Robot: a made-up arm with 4 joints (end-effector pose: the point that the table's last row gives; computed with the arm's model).
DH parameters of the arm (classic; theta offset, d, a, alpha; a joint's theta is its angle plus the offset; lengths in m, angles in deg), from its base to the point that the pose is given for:
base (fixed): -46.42 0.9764 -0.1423 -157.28
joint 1: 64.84 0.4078 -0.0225 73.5
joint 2: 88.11 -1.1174 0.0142 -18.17
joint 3: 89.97 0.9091 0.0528 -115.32
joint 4: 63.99 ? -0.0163 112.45
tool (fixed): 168.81 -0.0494 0 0
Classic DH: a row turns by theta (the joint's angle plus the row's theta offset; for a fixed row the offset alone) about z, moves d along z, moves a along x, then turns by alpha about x.
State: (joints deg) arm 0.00 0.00 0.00 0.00
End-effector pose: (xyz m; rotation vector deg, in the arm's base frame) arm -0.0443 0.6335 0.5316 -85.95 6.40 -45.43
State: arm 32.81 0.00 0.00 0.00
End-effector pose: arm 0.1733 0.6135 0.5918 -79.65 39.66 -60.58
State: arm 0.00 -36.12 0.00 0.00
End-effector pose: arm -0.1012 0.5190 0.3363 -122.18 -2.51 -37.86
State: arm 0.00 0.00 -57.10 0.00
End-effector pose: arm -0.0443 0.4508 0.5560 -139.11 -19.23 -51.36
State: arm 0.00 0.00 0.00 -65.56
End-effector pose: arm -0.0811 0.6705 0.5263 -59.85 73.11 -65.25
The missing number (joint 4, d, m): -0.2295
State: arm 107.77 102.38 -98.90 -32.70
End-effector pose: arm 0.0314 0.2430 0.7660 -0.88 -135.41 97.09
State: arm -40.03 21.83 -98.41 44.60
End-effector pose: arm -0.1233 0.3266 0.6688 133.62 104.57 9.57
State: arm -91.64 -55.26 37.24 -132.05
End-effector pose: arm -0.1537 0.0392 0.0831 -77.20 43.87 -68.80
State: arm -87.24 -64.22 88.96 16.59
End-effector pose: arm -0.1872 0.1081 0.1037 -77.72 -58.29 24.84
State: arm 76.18 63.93 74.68 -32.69
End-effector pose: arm 0.1843 0.1614 1.1426 93.93 25.82 -57.58
